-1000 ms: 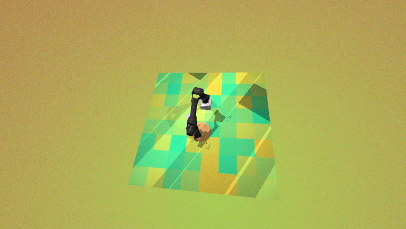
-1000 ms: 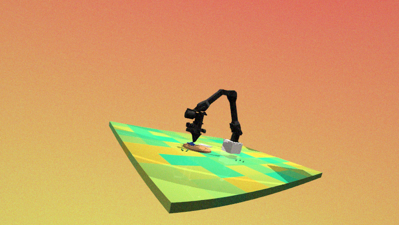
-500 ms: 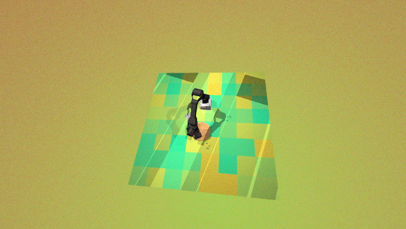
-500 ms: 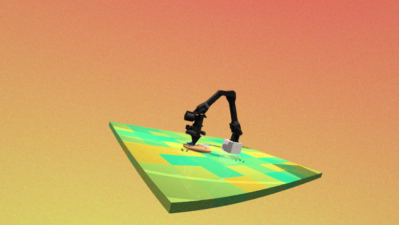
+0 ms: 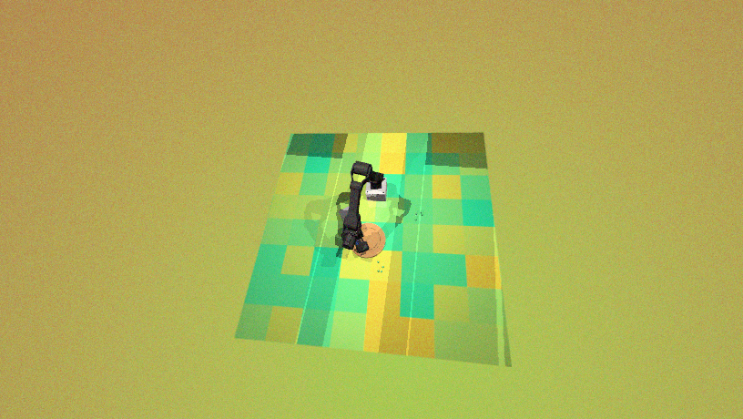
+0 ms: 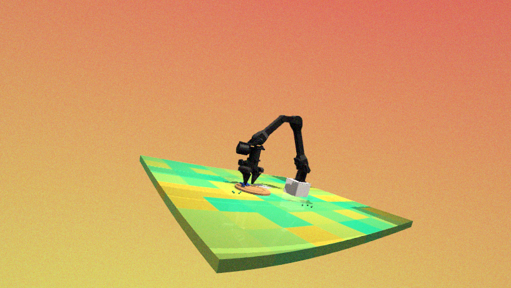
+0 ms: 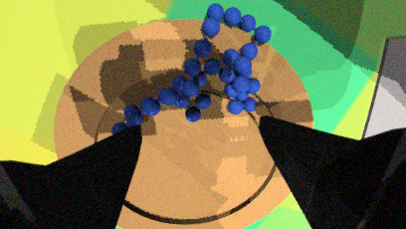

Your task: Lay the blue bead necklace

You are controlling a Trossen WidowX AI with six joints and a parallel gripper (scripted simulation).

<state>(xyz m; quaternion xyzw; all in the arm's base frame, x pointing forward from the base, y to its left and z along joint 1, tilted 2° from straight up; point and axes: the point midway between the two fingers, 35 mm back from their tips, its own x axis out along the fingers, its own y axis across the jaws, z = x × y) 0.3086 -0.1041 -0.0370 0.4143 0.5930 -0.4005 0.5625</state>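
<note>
The round bead board lies 40 mm to the left of my gripper tip and 10 mm below it. Also, from my gripper tip: flat grey piece 180 mm behind, 70 mm to the right, 20 mm below.
</note>
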